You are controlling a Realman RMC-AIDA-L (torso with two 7-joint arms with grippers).
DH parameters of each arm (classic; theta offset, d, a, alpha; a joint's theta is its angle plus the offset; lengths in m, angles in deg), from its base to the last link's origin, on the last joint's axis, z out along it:
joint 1: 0 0.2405 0 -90
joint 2: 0 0 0 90
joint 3: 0 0.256 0 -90
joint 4: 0 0 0 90
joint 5: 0 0.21 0 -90
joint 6: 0 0 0 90
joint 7: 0 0.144 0 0
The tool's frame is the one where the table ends.
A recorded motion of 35 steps. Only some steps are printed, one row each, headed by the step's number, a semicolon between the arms.
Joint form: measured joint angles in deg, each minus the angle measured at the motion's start. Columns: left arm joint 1, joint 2, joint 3, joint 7, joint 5, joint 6, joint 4; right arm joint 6, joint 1, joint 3, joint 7, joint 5, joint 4, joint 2.
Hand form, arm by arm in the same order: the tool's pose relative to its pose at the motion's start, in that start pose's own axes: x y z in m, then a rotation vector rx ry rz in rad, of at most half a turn. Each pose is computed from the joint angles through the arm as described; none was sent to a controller.
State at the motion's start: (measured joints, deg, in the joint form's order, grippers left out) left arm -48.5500 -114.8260 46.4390 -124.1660 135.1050 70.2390 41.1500; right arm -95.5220 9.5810 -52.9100 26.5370 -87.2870 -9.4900 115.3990
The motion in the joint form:
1: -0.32 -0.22 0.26 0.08 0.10 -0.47 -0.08; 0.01 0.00 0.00 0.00 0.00 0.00 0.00
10: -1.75 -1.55 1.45 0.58 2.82 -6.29 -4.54; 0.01 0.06 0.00 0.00 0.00 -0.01 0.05
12: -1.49 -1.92 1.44 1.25 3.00 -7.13 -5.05; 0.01 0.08 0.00 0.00 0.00 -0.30 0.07
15: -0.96 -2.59 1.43 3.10 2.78 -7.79 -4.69; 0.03 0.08 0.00 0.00 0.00 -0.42 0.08
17: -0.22 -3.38 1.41 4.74 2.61 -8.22 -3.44; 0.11 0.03 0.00 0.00 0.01 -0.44 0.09
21: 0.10 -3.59 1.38 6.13 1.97 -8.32 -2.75; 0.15 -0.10 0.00 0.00 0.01 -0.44 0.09
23: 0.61 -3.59 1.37 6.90 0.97 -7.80 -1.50; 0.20 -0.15 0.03 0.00 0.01 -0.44 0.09
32: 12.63 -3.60 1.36 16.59 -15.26 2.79 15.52; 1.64 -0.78 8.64 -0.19 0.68 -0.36 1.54
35: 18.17 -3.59 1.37 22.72 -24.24 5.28 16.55; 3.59 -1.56 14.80 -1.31 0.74 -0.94 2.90
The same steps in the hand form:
1: 0.0018 0.0018 0.0023 0.0015 0.0004 0.0083; 0.0000 0.0000 0.0000 0.0001 0.0002 0.0000
10: -0.0077 0.0037 0.0242 0.0447 -0.0374 0.0187; -0.0001 0.0000 0.0006 -0.0008 -0.0009 -0.0003
12: -0.0121 0.0036 0.0271 0.0493 -0.0402 0.0210; -0.0006 -0.0009 0.0009 -0.0016 -0.0013 -0.0054
15: -0.0151 0.0049 0.0296 0.0507 -0.0327 0.0446; -0.0008 -0.0012 0.0010 -0.0017 -0.0012 -0.0073
17: -0.0163 0.0061 0.0303 0.0555 -0.0194 0.0705; -0.0005 -0.0011 0.0008 -0.0004 0.0002 -0.0070
21: -0.0149 0.0065 0.0295 0.0554 -0.0050 0.0909; -0.0001 -0.0007 0.0001 0.0014 0.0018 -0.0055
23: -0.0121 0.0063 0.0259 0.0524 0.0142 0.1020; 0.0001 -0.0006 -0.0001 0.0028 0.0027 -0.0050
32: -0.0156 0.0065 -0.0369 -0.0183 0.2527 0.2065; -0.0013 -0.0141 -0.0017 0.1714 -0.0360 0.0027
35: -0.0366 0.0063 -0.0531 -0.0558 0.3553 0.2122; 0.0010 -0.0221 -0.0052 0.2961 -0.0413 -0.0060

